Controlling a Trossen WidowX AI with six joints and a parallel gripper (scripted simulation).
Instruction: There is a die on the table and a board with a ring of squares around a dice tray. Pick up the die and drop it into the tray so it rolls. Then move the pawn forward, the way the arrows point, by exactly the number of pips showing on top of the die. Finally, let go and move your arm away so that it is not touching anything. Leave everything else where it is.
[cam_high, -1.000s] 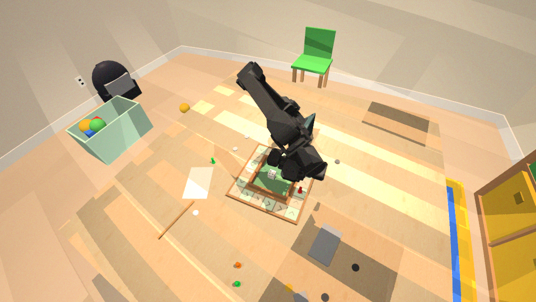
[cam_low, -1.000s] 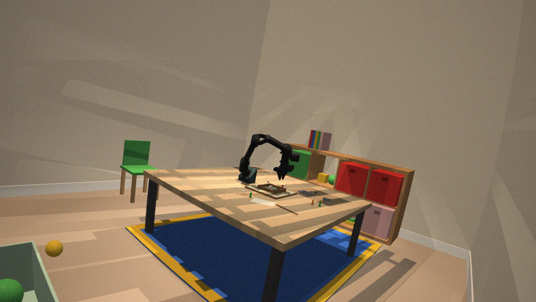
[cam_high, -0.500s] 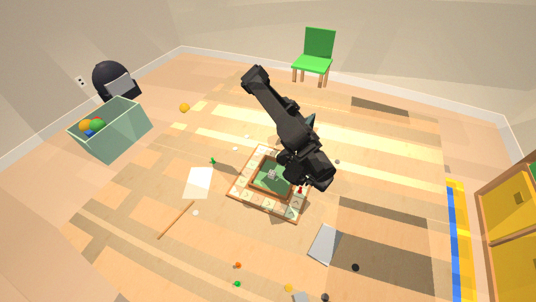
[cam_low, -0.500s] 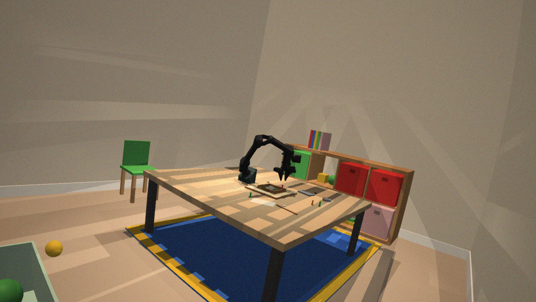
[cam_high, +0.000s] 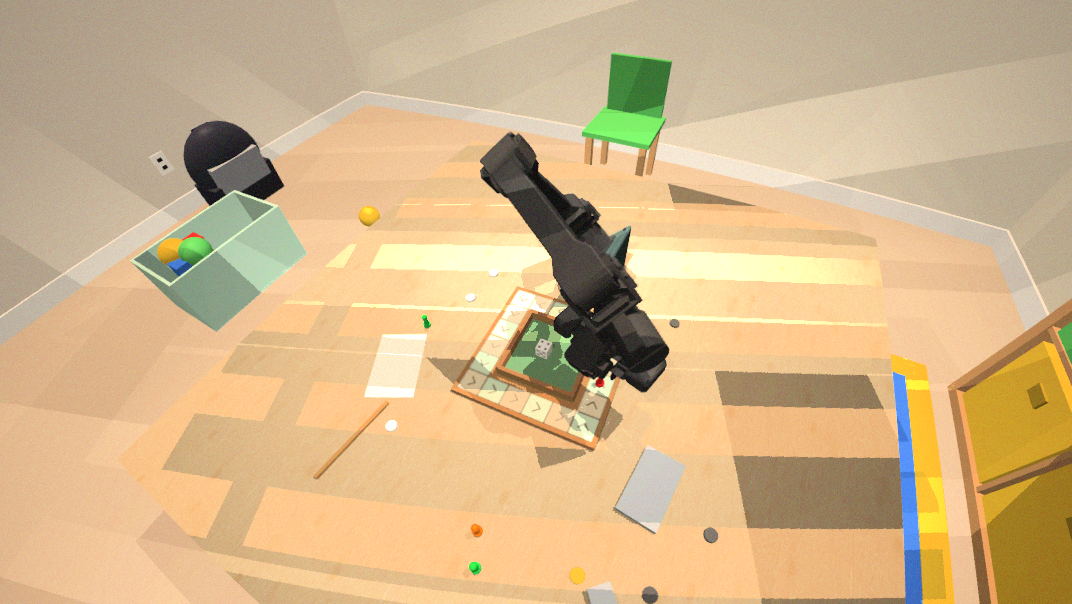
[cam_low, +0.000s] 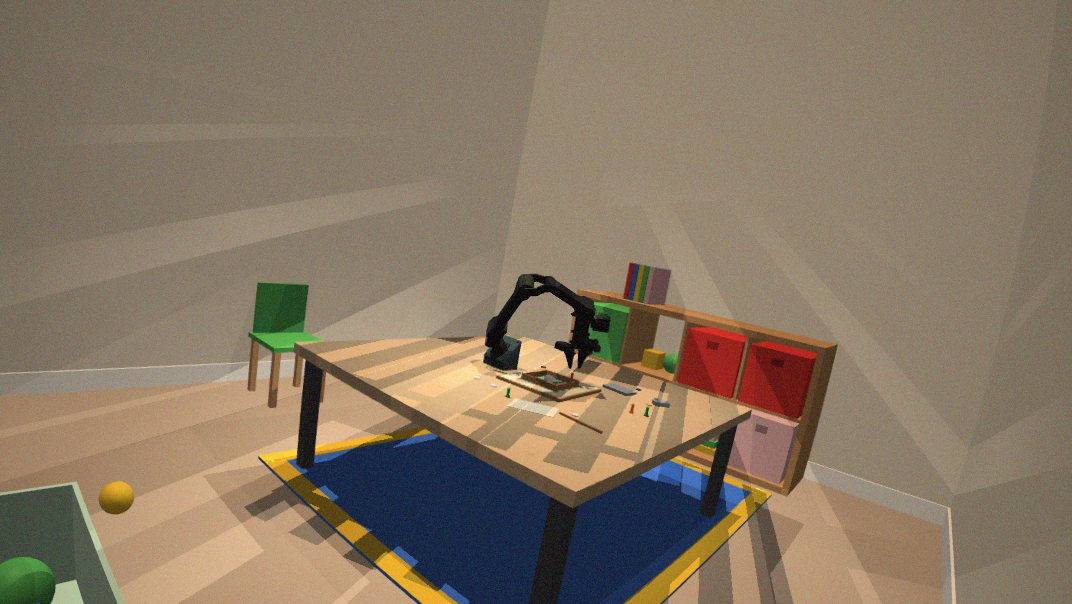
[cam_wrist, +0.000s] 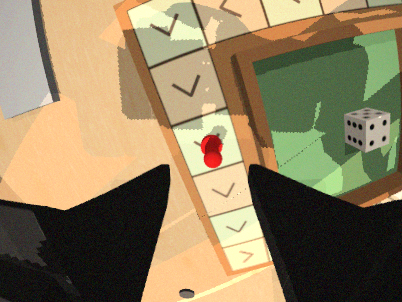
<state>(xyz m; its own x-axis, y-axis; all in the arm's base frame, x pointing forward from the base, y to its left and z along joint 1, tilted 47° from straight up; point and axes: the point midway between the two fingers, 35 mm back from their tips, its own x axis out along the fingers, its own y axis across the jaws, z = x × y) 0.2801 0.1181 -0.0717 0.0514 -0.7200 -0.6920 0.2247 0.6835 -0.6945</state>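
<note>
Now: the red pawn 4 cm below my gripper tip. Round my gripper tip: green dice tray: 1 cm behind, 11 cm to the right, 6 cm below; then grey card: 12 cm ahead, 15 cm to the left, 6 cm below; then white die: 1 cm behind, 13 cm to the right, 4 cm below.
</note>
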